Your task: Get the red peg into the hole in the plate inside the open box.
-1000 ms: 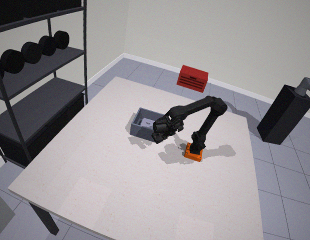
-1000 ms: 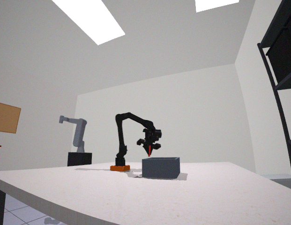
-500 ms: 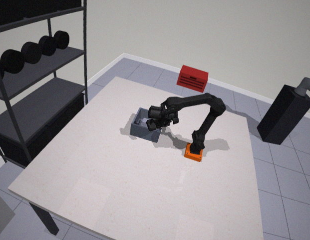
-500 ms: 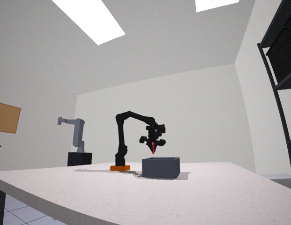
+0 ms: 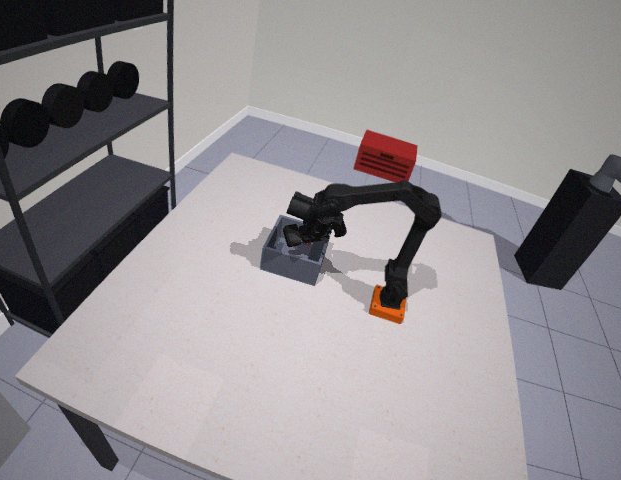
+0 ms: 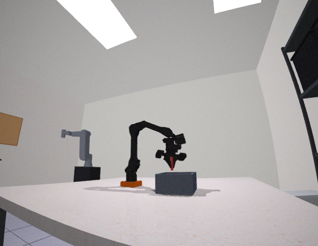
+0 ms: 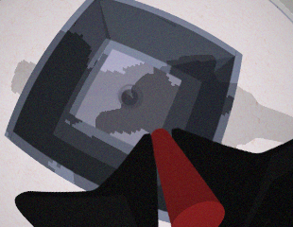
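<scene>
Right now the plate is 8 cm below my gripper tip, 4 cm to the right of it and 3 cm ahead of it. From my gripper tip the other things lie so: red peg: 3 cm above, 1 cm to the left; then grey box: 10 cm below, 4 cm to the right, 3 cm ahead.
</scene>
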